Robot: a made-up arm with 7 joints.
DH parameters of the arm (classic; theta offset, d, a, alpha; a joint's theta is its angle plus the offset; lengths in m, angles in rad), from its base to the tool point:
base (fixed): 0 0.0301 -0.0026 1.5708
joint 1: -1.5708 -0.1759 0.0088 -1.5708
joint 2: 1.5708 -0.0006 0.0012 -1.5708
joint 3: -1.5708 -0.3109 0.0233 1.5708
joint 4: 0 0.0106 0.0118 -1.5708
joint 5: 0 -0.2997 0.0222 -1.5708
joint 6: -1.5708 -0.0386 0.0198 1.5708
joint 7: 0.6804 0 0.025 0
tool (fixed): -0.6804 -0.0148 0 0
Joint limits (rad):
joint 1: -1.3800..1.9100
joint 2: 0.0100..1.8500
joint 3: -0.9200..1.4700
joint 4: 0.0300..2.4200
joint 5: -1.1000..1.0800
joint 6: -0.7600..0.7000
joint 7: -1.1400..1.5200
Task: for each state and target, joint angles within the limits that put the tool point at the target. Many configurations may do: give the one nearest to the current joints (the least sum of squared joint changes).
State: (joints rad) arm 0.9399 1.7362 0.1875 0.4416 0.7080 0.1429 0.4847
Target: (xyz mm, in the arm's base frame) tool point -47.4 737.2 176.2
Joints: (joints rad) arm 1.0788 1.7235 0.2235 0.1378 0.7387 0.1012 0.4732
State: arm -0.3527 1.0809 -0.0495 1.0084 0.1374 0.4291 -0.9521
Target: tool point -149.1 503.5 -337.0
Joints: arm -1.0197 1.1132 -0.3172 0.8731 0.0644 0.3235 -0.9507
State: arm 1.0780 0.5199 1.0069 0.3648 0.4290 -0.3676 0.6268
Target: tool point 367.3 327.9 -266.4
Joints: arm 0.3822 0.0100 0.6176 1.0566 0.4043 -0.3636 0.4476
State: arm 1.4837 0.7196 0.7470 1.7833 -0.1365 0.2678 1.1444
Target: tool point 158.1 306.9 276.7
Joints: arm 1.4025 0.5091 0.3348 1.9486 -0.1787 0.2715 1.1432
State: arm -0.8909 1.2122 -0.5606 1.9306 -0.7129 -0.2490 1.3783
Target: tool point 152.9 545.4 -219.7
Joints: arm -0.6301 1.7102 -0.3606 1.3434 -0.7764 -0.2622 1.3926
